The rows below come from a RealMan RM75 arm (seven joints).
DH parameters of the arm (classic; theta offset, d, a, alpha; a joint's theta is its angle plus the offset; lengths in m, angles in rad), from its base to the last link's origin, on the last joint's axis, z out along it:
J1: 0 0.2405 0 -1.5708
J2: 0 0 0 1.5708
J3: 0 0.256 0 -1.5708
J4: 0 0 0 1.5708
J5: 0 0.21 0 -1.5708
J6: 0 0 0 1.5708
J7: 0 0.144 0 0
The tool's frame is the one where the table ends.
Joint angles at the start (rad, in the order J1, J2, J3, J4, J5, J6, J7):
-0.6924 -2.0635 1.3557 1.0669 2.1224 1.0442 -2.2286
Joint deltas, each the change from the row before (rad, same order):
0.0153 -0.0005 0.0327 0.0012 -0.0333 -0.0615 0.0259
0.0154 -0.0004 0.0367 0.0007 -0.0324 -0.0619 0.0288
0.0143 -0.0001 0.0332 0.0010 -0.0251 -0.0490 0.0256
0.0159 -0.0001 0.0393 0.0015 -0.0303 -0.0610 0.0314
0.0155 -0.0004 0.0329 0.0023 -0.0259 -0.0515 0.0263
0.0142 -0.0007 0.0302 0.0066 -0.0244 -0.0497 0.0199
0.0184 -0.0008 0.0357 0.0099 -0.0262 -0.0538 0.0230
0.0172 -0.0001 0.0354 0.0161 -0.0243 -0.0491 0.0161
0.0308 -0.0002 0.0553 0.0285 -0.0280 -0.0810 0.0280
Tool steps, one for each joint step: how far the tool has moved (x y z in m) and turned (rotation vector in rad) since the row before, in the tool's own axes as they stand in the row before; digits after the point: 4 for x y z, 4 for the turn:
0.0006 0.0005 0.0031 0.0197 0.0354 0.0161
-0.0002 0.0012 0.0034 0.0196 0.0311 0.0198
-0.0015 0.0017 0.0027 0.0150 0.0204 0.0187
-0.0013 0.0020 0.0030 0.0205 0.0257 0.0225
-0.0018 0.0018 0.0020 0.0186 0.0208 0.0159
-0.0002 0.0018 0.0014 0.0192 0.0233 0.0115
-0.0009 0.0028 0.0011 0.0202 0.0235 0.0136
0.0009 0.0036 0.0005 0.0167 0.0251 0.0114
0.0005 0.0051 -0.0003 0.0334 0.0358 0.0244

